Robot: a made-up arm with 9 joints.
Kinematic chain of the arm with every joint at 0, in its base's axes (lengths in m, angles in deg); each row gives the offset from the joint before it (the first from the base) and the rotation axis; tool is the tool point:
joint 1: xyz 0 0 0.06 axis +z
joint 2: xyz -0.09 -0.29 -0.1 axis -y
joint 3: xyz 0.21 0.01 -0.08 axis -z
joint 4: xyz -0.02 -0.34 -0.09 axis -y
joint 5: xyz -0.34 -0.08 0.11 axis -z
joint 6: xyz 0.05 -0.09 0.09 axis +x
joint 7: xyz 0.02 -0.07 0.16 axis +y
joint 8: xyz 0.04 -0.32 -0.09 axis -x
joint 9: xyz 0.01 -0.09 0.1 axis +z
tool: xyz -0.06 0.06 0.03
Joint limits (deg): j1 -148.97..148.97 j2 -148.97..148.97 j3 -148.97..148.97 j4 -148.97..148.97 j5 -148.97..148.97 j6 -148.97..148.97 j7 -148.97..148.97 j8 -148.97..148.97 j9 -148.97..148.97
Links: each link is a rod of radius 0.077 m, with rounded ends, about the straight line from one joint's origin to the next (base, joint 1, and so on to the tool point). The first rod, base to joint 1, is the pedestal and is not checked.
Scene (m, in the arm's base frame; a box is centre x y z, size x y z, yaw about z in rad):
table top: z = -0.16
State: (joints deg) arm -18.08 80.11 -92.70 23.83 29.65 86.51 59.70 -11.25 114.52
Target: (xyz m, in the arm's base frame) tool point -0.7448 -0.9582 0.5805
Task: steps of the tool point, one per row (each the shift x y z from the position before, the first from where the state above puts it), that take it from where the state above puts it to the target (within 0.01 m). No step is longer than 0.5 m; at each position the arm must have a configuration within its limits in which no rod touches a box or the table.
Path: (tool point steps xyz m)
1: -0.3582 -0.2717 0.0091
2: -0.4599 -0.1029 -0.0568
3: -0.4699 0.1019 -0.1191

